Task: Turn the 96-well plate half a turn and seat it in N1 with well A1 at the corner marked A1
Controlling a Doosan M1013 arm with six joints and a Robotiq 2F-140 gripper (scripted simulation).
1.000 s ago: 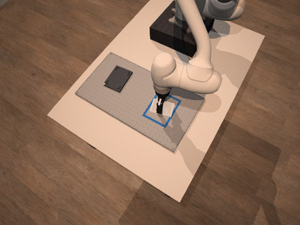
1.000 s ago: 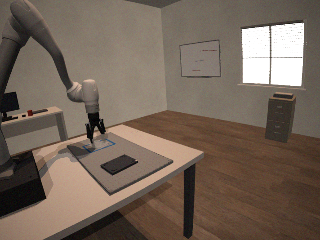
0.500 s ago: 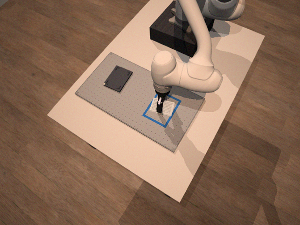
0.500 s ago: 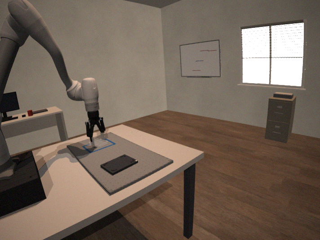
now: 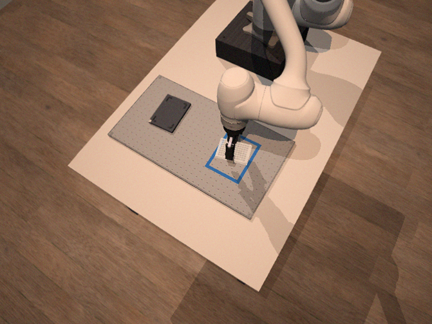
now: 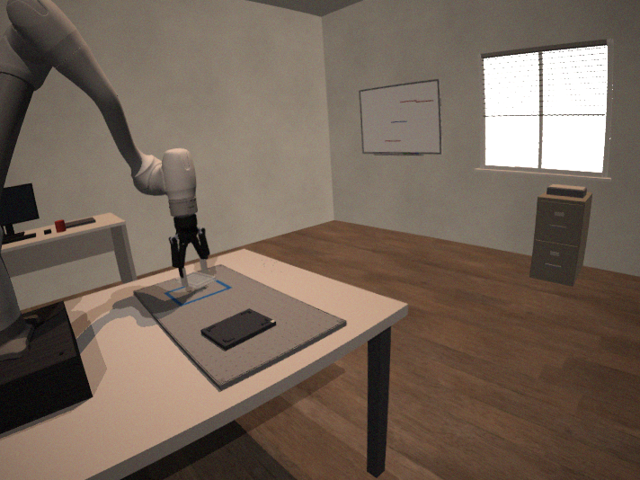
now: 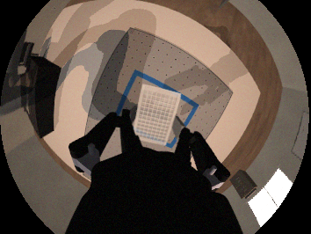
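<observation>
The dark plate nest N1 is 340 mm to the right of my hand, 50 mm below it and 40 mm ahead of it. Round my hand: white 96-well plate 20 mm below.
</observation>
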